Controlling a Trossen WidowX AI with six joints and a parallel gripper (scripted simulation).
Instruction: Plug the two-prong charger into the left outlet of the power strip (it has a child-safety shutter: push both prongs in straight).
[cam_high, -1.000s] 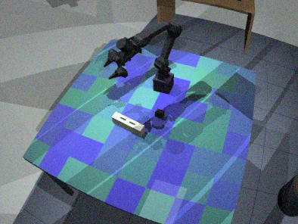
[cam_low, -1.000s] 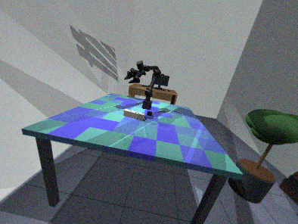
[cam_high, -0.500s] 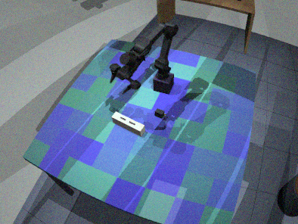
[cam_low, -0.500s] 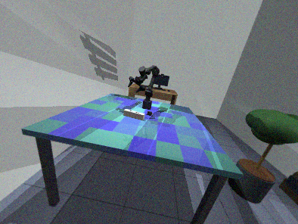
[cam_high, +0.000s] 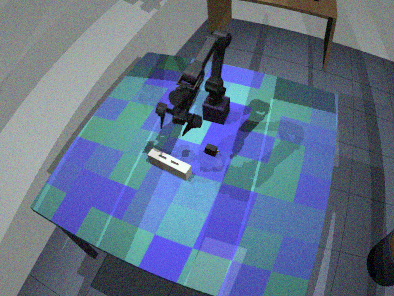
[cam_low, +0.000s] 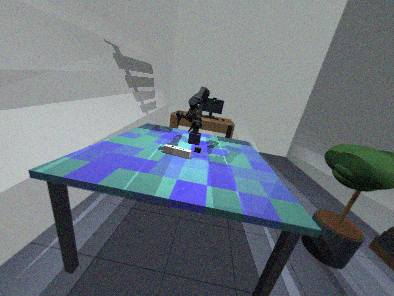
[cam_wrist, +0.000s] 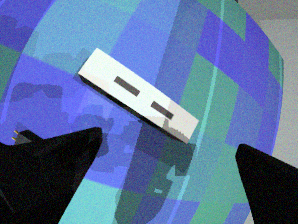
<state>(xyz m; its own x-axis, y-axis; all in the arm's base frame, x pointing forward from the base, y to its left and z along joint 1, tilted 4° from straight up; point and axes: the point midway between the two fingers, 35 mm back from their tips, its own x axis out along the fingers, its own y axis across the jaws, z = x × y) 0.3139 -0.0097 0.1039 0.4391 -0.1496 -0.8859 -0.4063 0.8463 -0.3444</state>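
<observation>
My gripper tip is 11 cm past the two-prong charger, 13 cm to the right of it and 17 cm above it.
</observation>
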